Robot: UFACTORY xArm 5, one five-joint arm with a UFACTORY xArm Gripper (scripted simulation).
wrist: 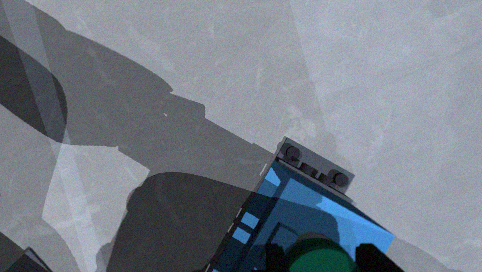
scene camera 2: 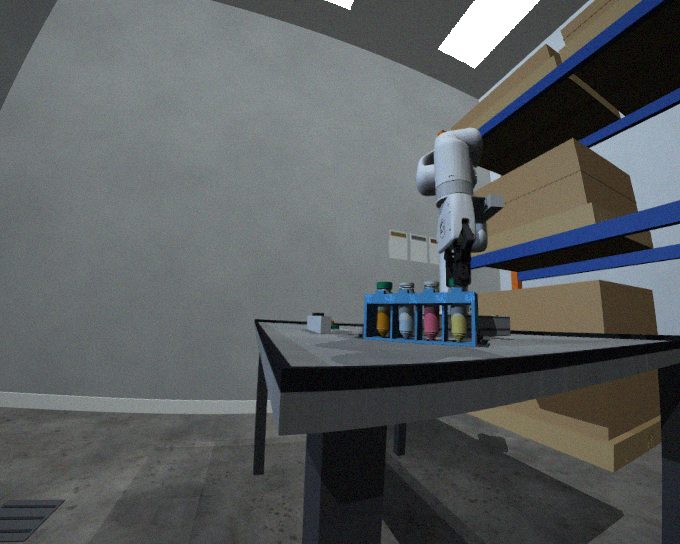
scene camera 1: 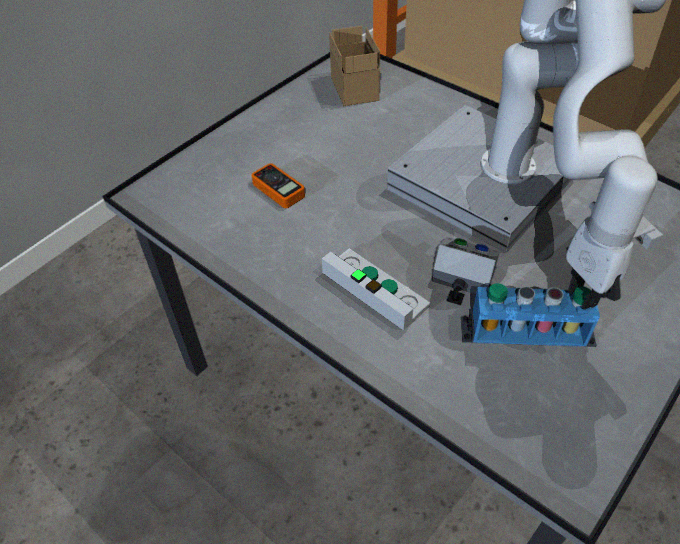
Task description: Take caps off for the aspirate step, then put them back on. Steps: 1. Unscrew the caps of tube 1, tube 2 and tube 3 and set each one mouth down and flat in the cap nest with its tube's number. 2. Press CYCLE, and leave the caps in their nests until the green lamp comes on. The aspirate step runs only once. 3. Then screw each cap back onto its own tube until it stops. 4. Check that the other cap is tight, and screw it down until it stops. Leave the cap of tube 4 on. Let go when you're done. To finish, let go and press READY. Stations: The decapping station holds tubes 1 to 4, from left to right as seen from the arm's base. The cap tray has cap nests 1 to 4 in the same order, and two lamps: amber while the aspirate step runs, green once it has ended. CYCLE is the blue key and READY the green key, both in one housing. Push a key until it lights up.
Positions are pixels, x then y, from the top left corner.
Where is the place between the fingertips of my gripper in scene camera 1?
581,298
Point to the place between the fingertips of my gripper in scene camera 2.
458,286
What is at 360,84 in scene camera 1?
A cardboard box.
